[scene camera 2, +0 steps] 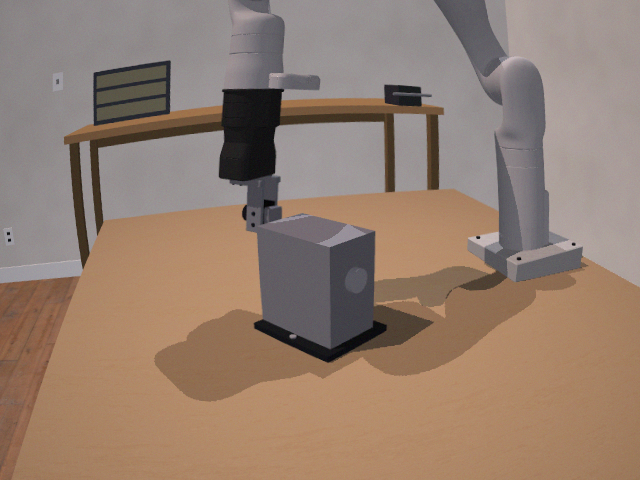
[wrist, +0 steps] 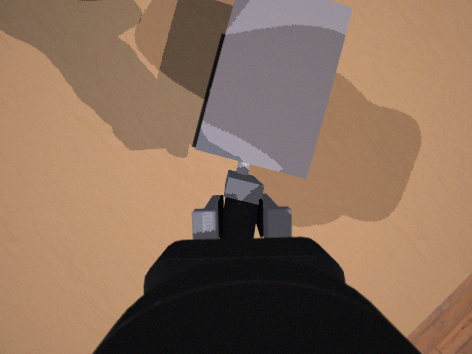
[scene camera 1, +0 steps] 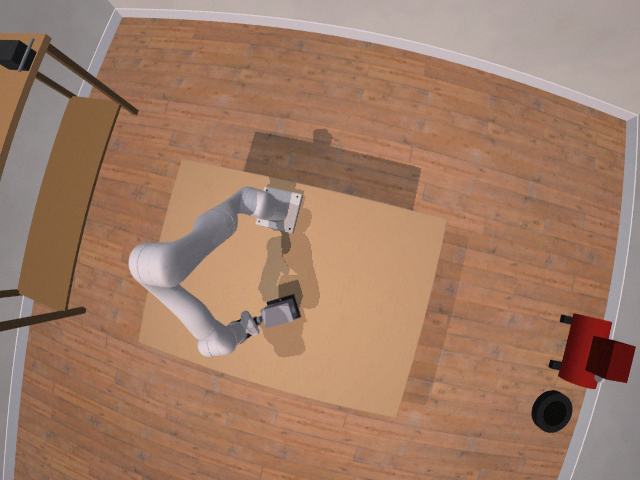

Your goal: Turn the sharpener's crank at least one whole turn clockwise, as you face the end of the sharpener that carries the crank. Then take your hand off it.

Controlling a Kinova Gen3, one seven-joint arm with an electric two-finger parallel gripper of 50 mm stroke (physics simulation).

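Places are measured from the arm's base along level axes (x right, y ahead, z up), in centimetres.
Pixels of known places: gripper, fingertip midpoint: (wrist: pixel 239 209) (scene camera 1: pixel 256 321); arm's base, link origin: (scene camera 2: pixel 522 242) (scene camera 1: pixel 277 211).
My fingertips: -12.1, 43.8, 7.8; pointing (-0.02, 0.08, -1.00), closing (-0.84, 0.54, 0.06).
For each thing: its top centre in the pictures, then the offset to it from my fingertips, as dx, dy, dz. "spot": a spot on its surface instead. Level surfaces: height alone.
- sharpener, surface spot: (wrist: pixel 280 90) (scene camera 1: pixel 275 317) spot: -6.5, -5.2, +1.8
- black handle, surface spot: (wrist: pixel 239 217) spot: +0.1, -0.3, +2.9
- wooden table, surface height: dz -11.0
The sharpener (scene camera 1: pixel 278 314) (scene camera 2: pixel 297 279) (wrist: pixel 280 90) is a grey box standing upright on a black base plate (scene camera 2: pixel 328 354) (wrist: pixel 209 90). Its crank shows in the wrist view as a short shaft, a grey arm (wrist: pixel 243 189) and a black handle (wrist: pixel 239 217) at the near end of the box. In scene camera 2 the crank is mostly hidden behind the gripper and the box. My gripper (scene camera 2: pixel 262 219) (wrist: pixel 239 209) is shut on the black crank handle, with one finger on each side of it, beside the top edge of the box. In scene camera 1 the fingers are too small to make out clearly.
The sharpener stands on a wooden table (scene camera 1: pixel 361 310) (scene camera 2: pixel 439 413), with the arm's base (scene camera 1: pixel 293 211) (scene camera 2: pixel 542 263) bolted to it. A second table (scene camera 1: pixel 10 98) (scene camera 2: pixel 336 109) carries a black box (scene camera 1: pixel 12 54) (scene camera 2: pixel 402 95). A red machine (scene camera 1: pixel 584 351) stands on the floor at the right.
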